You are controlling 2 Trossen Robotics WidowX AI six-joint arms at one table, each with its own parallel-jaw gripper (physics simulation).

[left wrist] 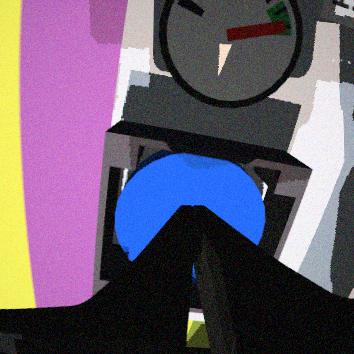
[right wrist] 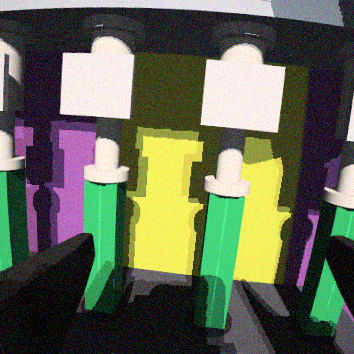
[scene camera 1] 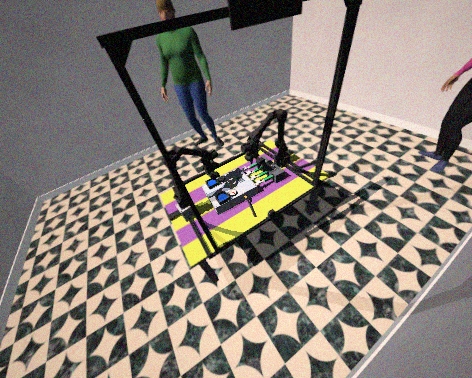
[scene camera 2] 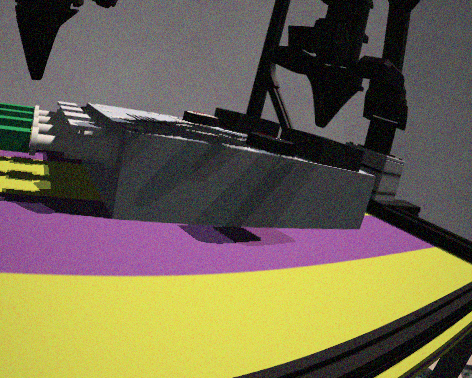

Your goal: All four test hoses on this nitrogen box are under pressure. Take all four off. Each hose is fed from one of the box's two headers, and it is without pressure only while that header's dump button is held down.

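Places are measured from the left arm's base along level axes (x back, y right, z up), in metres.
Pixels of known places: left gripper, fingertip midpoint: (left wrist: 190,216) (scene camera 1: 212,179) (scene camera 2: 319,126); right gripper, fingertip midpoint: (right wrist: 212,246) (scene camera 1: 255,166) (scene camera 2: 34,75); left arm's base, origin of the base link: (scene camera 1: 184,204) (scene camera 2: 376,151); right arm's base, origin of the base link: (scene camera 1: 282,154).
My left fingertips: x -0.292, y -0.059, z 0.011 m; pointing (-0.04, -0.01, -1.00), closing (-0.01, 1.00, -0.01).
Observation:
For each thing: its top centre in the pictures, then the offset to it from my left fingertips. "pt": a spot on its surface instead. Level surfaces: height alone.
- blue dump button, middle of its top: (left wrist: 189,225) (scene camera 1: 211,182) dx +0.019, dy +0.002, dz -0.027 m
- gauge, surface spot: (left wrist: 230,60) pt dx -0.055, dy +0.015, dz -0.028 m
- blue button, middle of its top: (scene camera 1: 222,197) dx +0.048, dy +0.190, dz -0.027 m
- purple table top, its level: dz -0.123 m
- dark grey block, surface spot: (scene camera 1: 284,173) pt dx -0.464, dy +0.318, dz -0.060 m
The nitrogen box (scene camera 1: 245,187) (scene camera 2: 240,185) lies on the striped table top. Several green hoses (scene camera 1: 262,173) (scene camera 2: 15,131) (right wrist: 220,255) stick out from its end, each behind a pale collar and a white block. My left gripper (scene camera 2: 322,125) (left wrist: 190,216) is shut and empty, its tips over a blue dump button (scene camera 1: 212,183) (left wrist: 190,185) inside a dark guard; touching is unclear. The gauge (left wrist: 230,60) beside it has its red needle at the green marks. Another blue button (scene camera 1: 223,198) is on the box. My right gripper (scene camera 2: 37,78) (right wrist: 212,246) is open, its fingertips spread around the two middle hoses, holding neither.
A black frame (scene camera 1: 145,117) stands over the yellow and purple table top (scene camera 1: 192,254) (scene camera 2: 150,320). A dark grey block (scene camera 1: 286,173) is near the hoses' free ends. A person in green (scene camera 1: 184,57) stands behind the table, and another in black trousers (scene camera 1: 457,115) at the right.

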